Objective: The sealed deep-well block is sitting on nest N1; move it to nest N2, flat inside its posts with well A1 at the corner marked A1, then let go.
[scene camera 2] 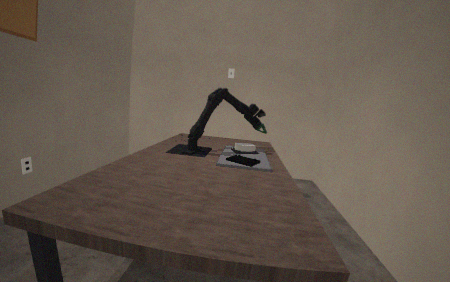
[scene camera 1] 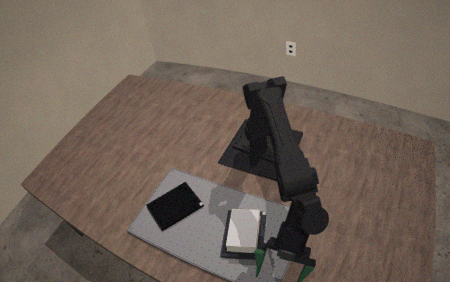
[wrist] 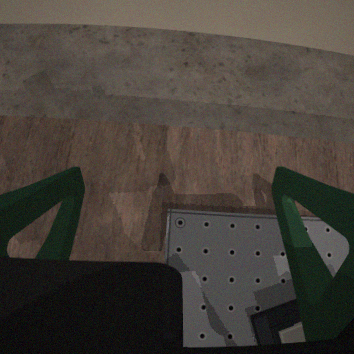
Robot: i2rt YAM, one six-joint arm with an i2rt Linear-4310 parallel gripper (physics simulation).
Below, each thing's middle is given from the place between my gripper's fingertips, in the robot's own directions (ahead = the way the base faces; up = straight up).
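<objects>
My hand is 100 mm above the deep-well block point(scene camera 1: 243, 231), and it is also 120 mm past the block and 180 mm to the left of it. Counting from my hand, I find the grey perforated plate point(scene camera 1: 198, 238) 130 mm below, 110 mm behind and 280 mm to the right, while the black nest point(scene camera 1: 180, 202) is 120 mm below, 90 mm behind and 440 mm to the right.
</objects>
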